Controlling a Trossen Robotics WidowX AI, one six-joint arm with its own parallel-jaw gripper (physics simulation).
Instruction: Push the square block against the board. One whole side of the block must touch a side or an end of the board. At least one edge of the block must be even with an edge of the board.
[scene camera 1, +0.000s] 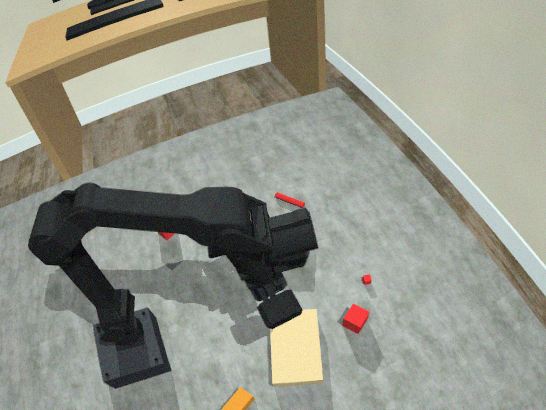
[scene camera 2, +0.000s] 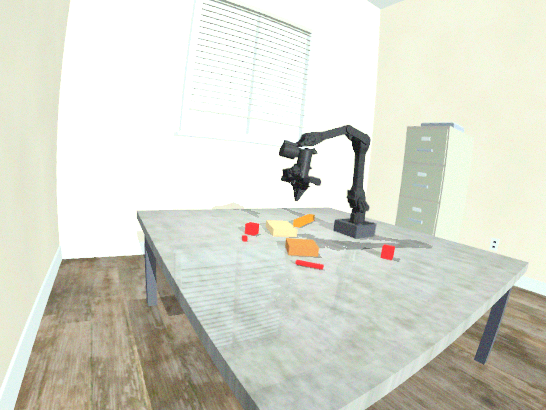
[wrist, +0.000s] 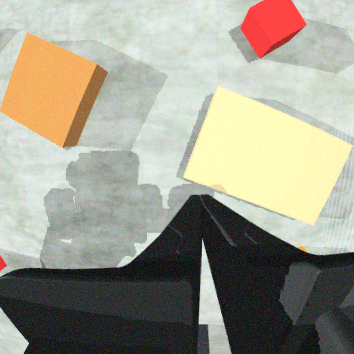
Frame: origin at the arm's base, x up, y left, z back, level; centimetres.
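Seen in the pictures: gripper, fingertip midpoint: (scene camera 1: 272, 290) (scene camera 2: 296, 201) (wrist: 198, 202); arm's base at its link origin: (scene camera 1: 128, 334) (scene camera 2: 357, 222).
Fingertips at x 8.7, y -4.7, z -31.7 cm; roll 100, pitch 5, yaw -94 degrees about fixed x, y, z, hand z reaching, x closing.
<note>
Offsets run from my fingertips to a thing's top centre.
The orange square block @[dx -11.3, dy +17.1, dz -7.8 cm] (scene camera 2: 299, 249) (wrist: 50, 90) lies flat on the table, apart from the pale yellow board @[dx -11.3, dy -7.9, dz -1.0 cm] (scene camera 1: 296, 352) (scene camera 2: 281, 229) (wrist: 267, 155). The arm hides the block in scene camera 1. In the wrist view a wide gap separates block and board, with the block at the upper left and the board at the right. My gripper (scene camera 2: 298, 198) (wrist: 198, 202) is shut and empty. It hangs well above the table, and in the wrist view its tips appear just below the board's left corner. Its fingertips cannot be made out in scene camera 1.
A red cube @[dx -10.3, dy -6.9, dz -14.9 cm] (scene camera 1: 356, 318) (scene camera 2: 252, 229) (wrist: 274, 25) and a tiny red cube @[dx -12.7, dy +1.3, dz -21.6 cm] (scene camera 1: 367, 279) (scene camera 2: 244, 238) lie near the board. An orange bar @[dx -11.2, dy -20.1, dz +20.3 cm] (scene camera 1: 237, 400) (scene camera 2: 304, 220) lies on its other side. A red rod @[dx -12.9, dy +30.2, dz -14.0 cm] (scene camera 1: 289, 199) (scene camera 2: 309, 264) and another red cube @[dx -10.3, dy +33.3, dz +18.5 cm] (scene camera 1: 166, 235) (scene camera 2: 387, 252) lie farther off.
</note>
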